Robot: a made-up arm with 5 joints.
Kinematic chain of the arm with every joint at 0, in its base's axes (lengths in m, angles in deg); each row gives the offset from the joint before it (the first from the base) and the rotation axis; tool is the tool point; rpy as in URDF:
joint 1: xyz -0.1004 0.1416 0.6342 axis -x
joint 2: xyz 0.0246 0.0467 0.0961 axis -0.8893 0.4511 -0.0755
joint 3: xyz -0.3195 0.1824 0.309 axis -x
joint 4: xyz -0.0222 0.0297 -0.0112 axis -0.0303 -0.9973 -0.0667
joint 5: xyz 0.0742 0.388 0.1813 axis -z
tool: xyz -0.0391 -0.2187 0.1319 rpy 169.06 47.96 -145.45
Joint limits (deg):
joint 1: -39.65..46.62
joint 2: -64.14..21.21
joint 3: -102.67..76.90
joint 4: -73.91..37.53
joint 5: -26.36..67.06
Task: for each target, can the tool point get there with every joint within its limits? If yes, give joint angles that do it. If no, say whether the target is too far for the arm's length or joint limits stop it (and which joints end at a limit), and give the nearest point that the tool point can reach.
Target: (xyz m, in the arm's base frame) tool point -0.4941 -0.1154 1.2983
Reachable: yes | joints -23.09 -34.96 -7.68 -11.99 -2.51
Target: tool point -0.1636 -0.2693 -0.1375
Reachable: no: joint limits stop it (at a limit: joint 1, joint 2, joint 3, joint 5) | nearest point -0.4558 -0.2976 0.3577 | short by 0.576 m
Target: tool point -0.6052 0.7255 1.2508
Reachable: yes | joints 32.86 -5.74 -49.18 4.65 56.46
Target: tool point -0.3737 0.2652 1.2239
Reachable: yes | joints 35.07 -48.94 -57.89 -62.44 18.31
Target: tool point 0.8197 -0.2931 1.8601
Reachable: no: too far | nearest point -0.0460 -0.0416 1.4712 | short by 0.982 m
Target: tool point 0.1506 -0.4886 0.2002
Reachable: no: joint limits stop it (at a limit: joint 1, joint 2, joint 3, joint 5) | nearest point -0.3459 -0.3895 0.4776 | short by 0.577 m
